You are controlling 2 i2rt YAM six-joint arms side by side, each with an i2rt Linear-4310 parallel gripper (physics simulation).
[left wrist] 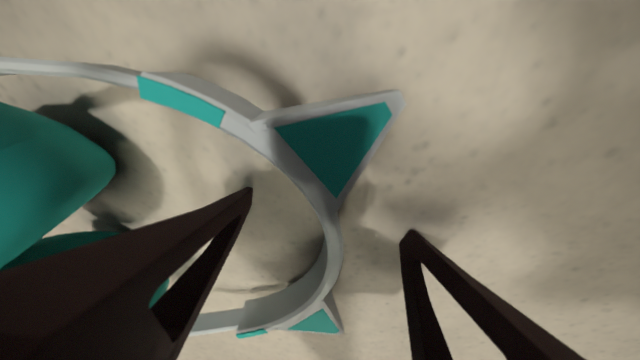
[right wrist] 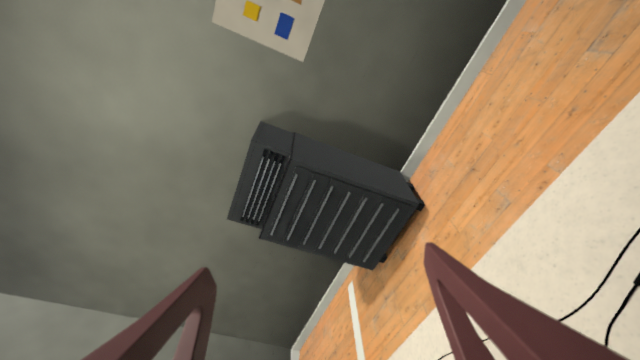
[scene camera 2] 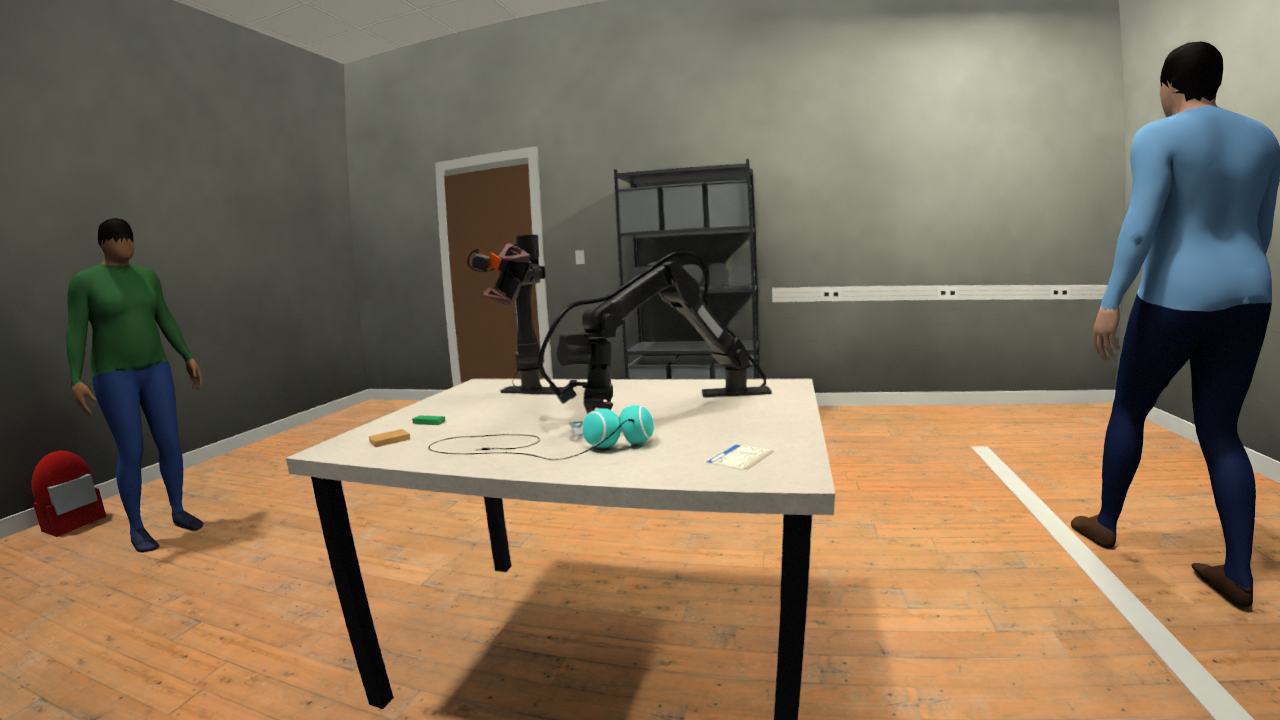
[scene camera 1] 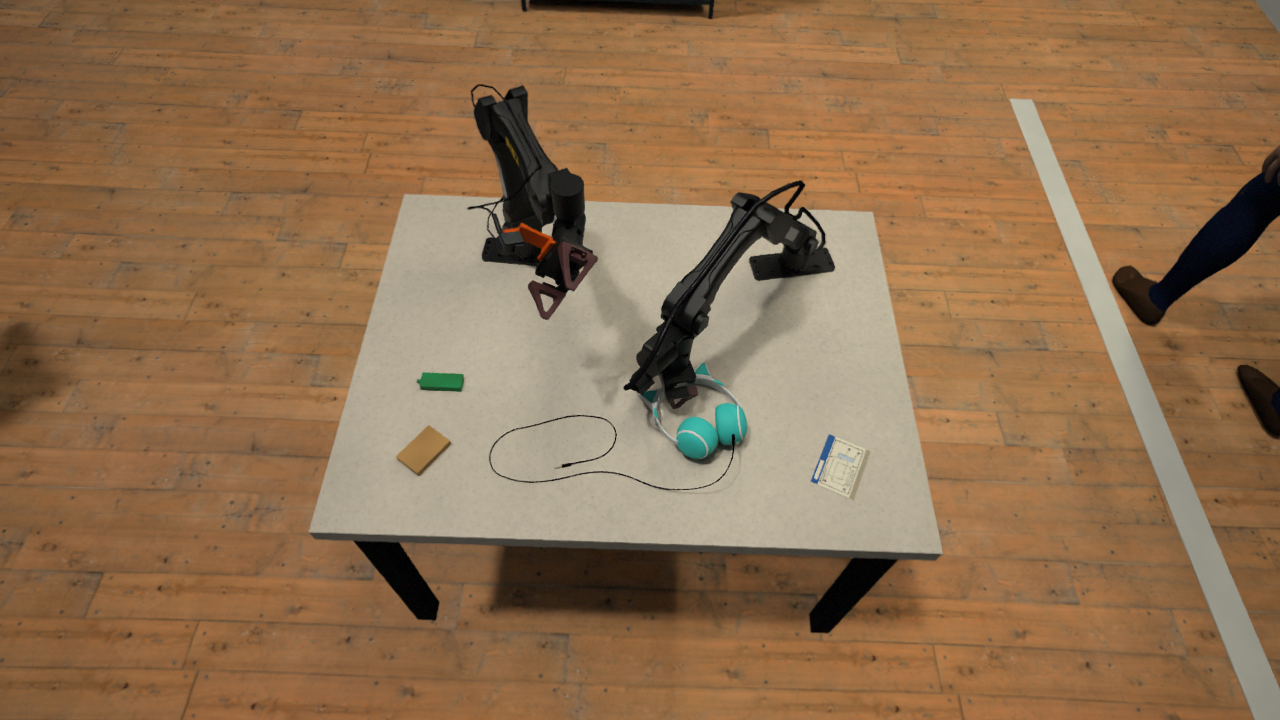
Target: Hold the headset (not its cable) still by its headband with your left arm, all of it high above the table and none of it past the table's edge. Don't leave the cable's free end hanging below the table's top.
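Places are measured from the left arm's base along level axes (x ahead, y right, z down), in millimetres.
Where they show: left gripper, between the fingertips: point(left wrist: 332, 216) point(scene camera 1: 668, 390); right gripper, between the fingertips: point(right wrist: 316, 264) point(scene camera 2: 492, 276) point(scene camera 1: 557, 304); left arm's base, origin of its link: point(scene camera 2: 736, 393) point(scene camera 1: 791, 265); right arm's base, origin of its link: point(scene camera 2: 531, 391) point(scene camera 1: 525, 253).
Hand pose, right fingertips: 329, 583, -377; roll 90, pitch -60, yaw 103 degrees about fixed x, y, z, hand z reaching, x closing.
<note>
Each offset is from my right fingertips to the centre of the thing, as dx, dy, dz. "spot": to the spot under its first point.
The teal headset point(scene camera 1: 697, 437) point(scene camera 2: 601, 428) with cat ears lies on the table point(scene camera 1: 626, 523) point(scene camera 2: 572, 488), earcups toward the front edge. Its grey headband {spot: -28, -218, +353} point(left wrist: 332, 245) curves between my left gripper's fingertips in the left wrist view. My left gripper point(left wrist: 332, 217) is open, pointing down at the headband, one finger inside the arc and one outside. In scene camera 1 the arm partly hides the headband. The thin black cable {spot: +148, -80, +375} point(scene camera 1: 617, 472) point(scene camera 2: 537, 454) loops on the table, and its free end {spot: +114, +24, +372} point(scene camera 1: 563, 465) lies inside the loop. My right gripper point(scene camera 1: 562, 284) point(right wrist: 316, 264) is open and empty, raised above the table.
A green block {-122, +261, +370} point(scene camera 1: 441, 382) point(scene camera 2: 428, 420) and an orange-brown block {+36, +297, +370} point(scene camera 1: 424, 449) point(scene camera 2: 389, 437) lie at the left of the table. A blue-and-cream card-like item {+205, -529, +376} point(scene camera 1: 841, 465) point(scene camera 2: 741, 456) lies right of the headset. The table's front edge is beyond the cable. Two people stand away from the table.
</note>
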